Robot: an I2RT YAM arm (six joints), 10 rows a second.
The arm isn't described. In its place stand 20 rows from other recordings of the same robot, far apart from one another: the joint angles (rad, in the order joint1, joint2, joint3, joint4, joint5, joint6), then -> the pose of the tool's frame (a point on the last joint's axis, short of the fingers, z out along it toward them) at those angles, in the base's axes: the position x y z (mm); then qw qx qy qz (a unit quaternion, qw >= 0).
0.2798, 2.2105, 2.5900, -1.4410, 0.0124, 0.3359 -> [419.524, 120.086, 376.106, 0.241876, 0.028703, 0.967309, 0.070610]
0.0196, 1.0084, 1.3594, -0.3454, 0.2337, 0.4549 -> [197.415, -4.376, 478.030, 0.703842, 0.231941, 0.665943, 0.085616]
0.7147, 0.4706, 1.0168, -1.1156, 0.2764, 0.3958 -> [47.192, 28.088, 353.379, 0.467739, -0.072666, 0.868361, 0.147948]
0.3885, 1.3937, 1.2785, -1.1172, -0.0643, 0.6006 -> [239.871, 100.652, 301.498, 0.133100, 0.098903, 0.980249, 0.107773]
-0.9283, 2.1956, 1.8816, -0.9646, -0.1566, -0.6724 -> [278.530, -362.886, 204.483, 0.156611, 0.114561, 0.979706, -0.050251]
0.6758, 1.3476, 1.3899, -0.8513, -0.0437, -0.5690 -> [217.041, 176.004, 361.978, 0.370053, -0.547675, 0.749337, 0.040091]
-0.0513, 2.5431, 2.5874, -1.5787, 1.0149, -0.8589 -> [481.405, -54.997, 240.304, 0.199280, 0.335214, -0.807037, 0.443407]
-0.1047, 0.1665, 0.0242, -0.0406, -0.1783, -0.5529 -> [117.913, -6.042, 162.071, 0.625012, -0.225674, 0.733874, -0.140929]
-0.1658, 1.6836, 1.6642, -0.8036, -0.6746, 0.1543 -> [363.725, -38.320, 356.419, 0.346432, 0.020667, 0.886492, 0.306089]
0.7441, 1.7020, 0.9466, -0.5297, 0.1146, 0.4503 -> [227.038, 203.487, 146.012, 0.149404, -0.136578, 0.978740, 0.033050]
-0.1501, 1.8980, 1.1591, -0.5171, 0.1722, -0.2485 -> [355.174, -59.885, 139.133, 0.136262, -0.034929, 0.983452, -0.114168]
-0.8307, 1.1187, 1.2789, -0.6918, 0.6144, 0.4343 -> [137.133, -180.589, 397.034, 0.412336, 0.610218, 0.578565, -0.350535]
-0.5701, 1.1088, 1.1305, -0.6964, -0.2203, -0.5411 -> [198.564, -118.060, 347.201, 0.418074, -0.034627, 0.896428, -0.142938]
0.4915, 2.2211, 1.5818, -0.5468, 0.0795, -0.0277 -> [401.006, 211.459, 124.110, 0.194865, -0.244419, 0.949869, 0.005938]
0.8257, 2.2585, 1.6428, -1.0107, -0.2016, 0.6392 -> [276.954, 310.742, 116.272, 0.087828, 0.089821, -0.990479, -0.056299]
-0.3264, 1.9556, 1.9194, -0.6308, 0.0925, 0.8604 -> [427.176, -148.074, 341.581, 0.431725, 0.519252, 0.733738, 0.074970]
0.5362, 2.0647, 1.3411, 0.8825, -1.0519, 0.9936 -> [378.778, 261.060, 243.207, 0.249286, -0.244897, 0.633080, 0.690718]
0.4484, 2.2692, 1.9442, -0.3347, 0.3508, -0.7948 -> [479.280, 216.998, 228.477, 0.399717, -0.452514, 0.763550, -0.229018]
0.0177, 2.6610, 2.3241, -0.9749, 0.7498, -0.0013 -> [531.126, -14.863, 114.473, 0.123141, 0.038519, 0.923160, -0.362116]
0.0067, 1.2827, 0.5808, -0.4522, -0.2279, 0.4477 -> [214.745, 9.482, 154.870, 0.175164, 0.189650, 0.953638, 0.154675]
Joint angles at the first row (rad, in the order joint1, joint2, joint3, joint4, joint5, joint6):
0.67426 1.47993 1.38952 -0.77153 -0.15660 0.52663
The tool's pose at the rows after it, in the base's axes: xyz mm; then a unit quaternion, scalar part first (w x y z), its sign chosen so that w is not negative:
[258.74, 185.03, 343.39, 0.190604, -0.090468, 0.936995, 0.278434]
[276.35, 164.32, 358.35, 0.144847, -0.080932, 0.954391, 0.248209]
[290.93, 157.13, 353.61, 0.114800, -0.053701, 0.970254, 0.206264]
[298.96, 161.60, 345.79, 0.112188, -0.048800, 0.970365, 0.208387]
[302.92, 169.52, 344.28, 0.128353, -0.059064, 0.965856, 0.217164]
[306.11, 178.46, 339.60, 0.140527, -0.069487, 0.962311, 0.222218]
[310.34, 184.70, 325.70, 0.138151, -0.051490, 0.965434, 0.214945]
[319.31, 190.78, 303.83, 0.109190, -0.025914, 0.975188, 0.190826]
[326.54, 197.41, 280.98, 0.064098, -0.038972, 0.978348, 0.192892]
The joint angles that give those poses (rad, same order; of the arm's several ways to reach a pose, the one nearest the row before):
0.58804 1.52418 1.49747 -0.91343 -0.29698 0.49306
0.50070 1.60889 1.67489 -1.14615 -0.32863 0.41449
0.46519 1.68290 1.75654 -1.25527 -0.28249 0.41064
0.46596 1.71034 1.75536 -1.22779 -0.28630 0.42209
0.48123 1.71988 1.75308 -1.17591 -0.28630 0.42172
0.49992 1.73056 1.74085 -1.12324 -0.28134 0.42172
0.51176 1.74696 1.70538 -1.07595 -0.25730 0.46484
0.51672 1.80573 1.70234 -1.08510 -0.23022 0.50833
0.51785 1.86979 1.70308 -1.10265 -0.28134 0.48123

